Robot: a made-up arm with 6 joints.
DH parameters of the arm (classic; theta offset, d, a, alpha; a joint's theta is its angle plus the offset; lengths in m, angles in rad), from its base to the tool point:
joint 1: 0 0.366 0 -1.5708
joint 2: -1.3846 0 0.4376 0
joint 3: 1.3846 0 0.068 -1.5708
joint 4: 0 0.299 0 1.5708
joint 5: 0 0 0.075 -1.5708
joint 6: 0 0.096 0 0
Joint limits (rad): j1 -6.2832..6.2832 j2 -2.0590..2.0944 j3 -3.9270..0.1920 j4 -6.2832..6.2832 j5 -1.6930..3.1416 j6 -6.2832..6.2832
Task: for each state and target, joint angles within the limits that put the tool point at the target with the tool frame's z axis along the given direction. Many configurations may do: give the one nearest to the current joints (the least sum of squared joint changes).
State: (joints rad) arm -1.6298 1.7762 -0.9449 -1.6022 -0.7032 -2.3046
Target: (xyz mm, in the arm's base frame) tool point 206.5 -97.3 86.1 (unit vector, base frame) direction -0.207 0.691 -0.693
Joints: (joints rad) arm -0.8361 1.3214 -0.3521 -0.9911 -0.3790 -2.3046
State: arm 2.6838 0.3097 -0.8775 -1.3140 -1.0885 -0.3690
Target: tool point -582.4 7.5 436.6 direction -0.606 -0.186 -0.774
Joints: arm 2.9690 0.5755 -1.3395 -1.9885 -0.3196 -0.3690
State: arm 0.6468 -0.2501 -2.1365 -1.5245 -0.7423 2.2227
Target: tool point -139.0 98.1 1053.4 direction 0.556 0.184 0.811
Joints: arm -0.1432 -0.8500 -1.9642 -2.3039 -0.3594 2.2227
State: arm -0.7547 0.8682 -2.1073 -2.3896 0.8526 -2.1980
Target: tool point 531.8 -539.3 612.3 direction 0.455 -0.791 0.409
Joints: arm -0.7882 0.6743 -1.9736 -2.7846 0.7381 -2.1980
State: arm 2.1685 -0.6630 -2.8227 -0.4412 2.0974 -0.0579
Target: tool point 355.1 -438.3 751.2 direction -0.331 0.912 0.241
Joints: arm 2.1594 -1.0122 -3.4738 -0.4776 2.6148 -0.0579
